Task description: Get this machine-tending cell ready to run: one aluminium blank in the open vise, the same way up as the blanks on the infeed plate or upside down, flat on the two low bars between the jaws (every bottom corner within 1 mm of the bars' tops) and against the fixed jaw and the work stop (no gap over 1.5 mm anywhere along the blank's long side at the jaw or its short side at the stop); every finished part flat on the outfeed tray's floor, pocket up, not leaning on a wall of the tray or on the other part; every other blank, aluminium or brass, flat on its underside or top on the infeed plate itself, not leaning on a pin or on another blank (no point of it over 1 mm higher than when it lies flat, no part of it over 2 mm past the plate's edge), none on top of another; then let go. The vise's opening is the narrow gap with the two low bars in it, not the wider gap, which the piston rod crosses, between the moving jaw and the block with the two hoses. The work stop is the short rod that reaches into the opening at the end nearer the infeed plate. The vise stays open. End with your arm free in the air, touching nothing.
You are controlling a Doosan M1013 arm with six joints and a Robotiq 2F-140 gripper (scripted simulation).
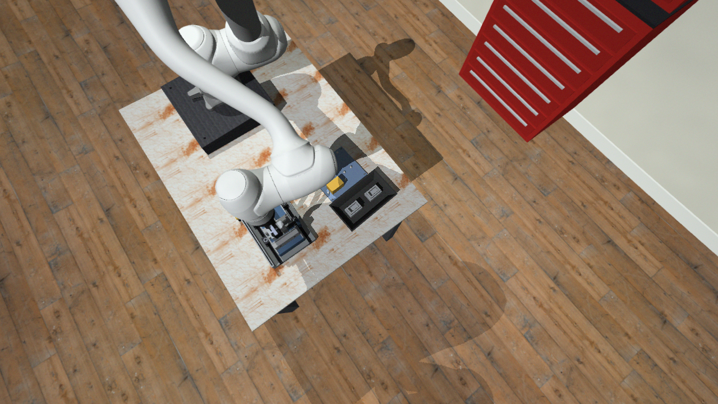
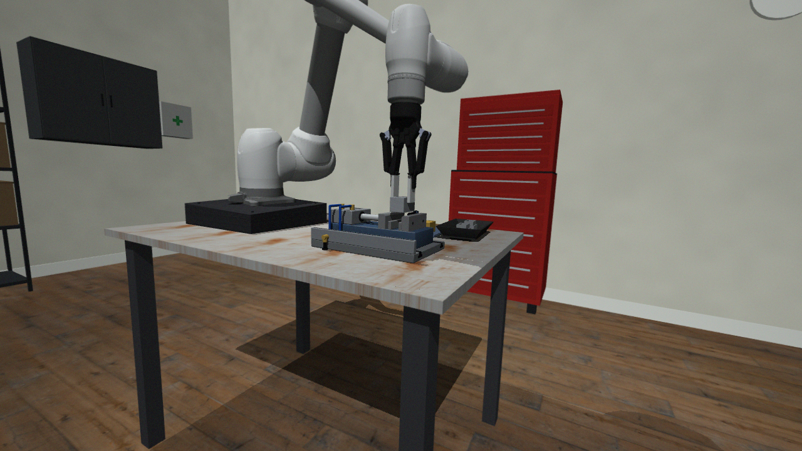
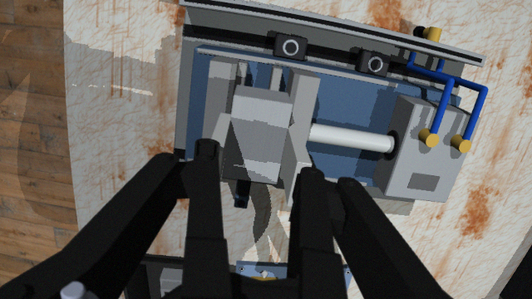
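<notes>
The aluminium blank lies 40 mm below my hand. From my hand the other things lie so: moving jaw 30 mm behind, 80 mm below; then piston rod 90 mm behind, 10 mm to the right, 80 mm below; then work stop 10 mm behind, 50 mm to the left, 70 mm below.
</notes>
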